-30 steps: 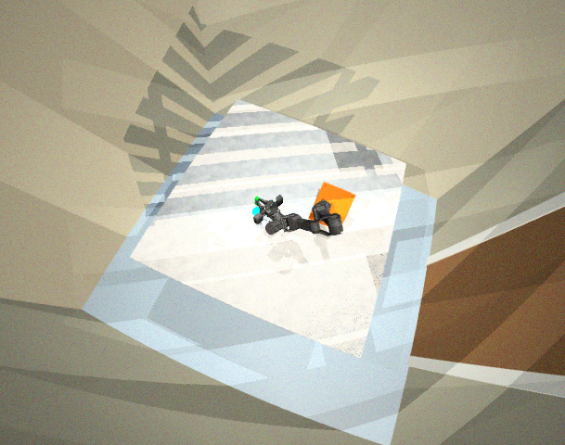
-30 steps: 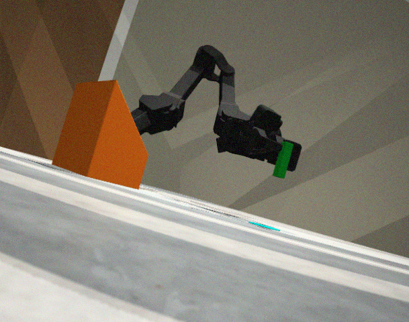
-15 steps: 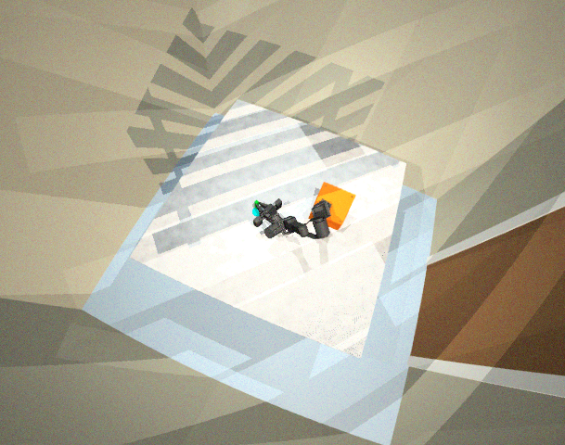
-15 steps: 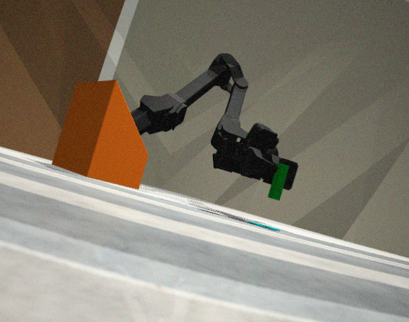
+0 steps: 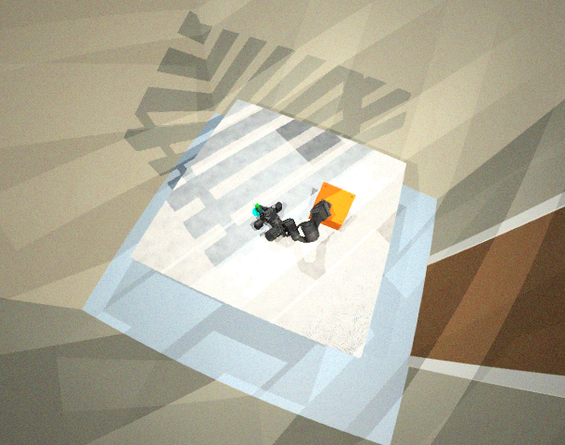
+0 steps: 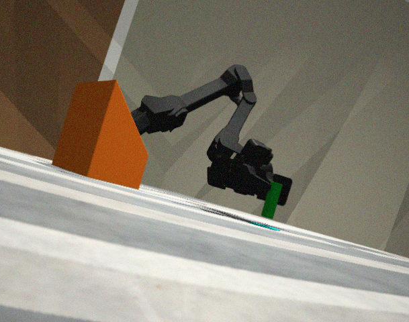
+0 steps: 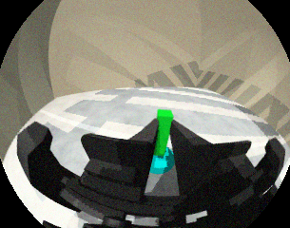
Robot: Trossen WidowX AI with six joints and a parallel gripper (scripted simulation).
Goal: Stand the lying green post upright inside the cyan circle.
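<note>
The green post is 2 cm below my gripper tip. The rest, counted from my gripper tip: cyan circle: 7 cm below.
</note>
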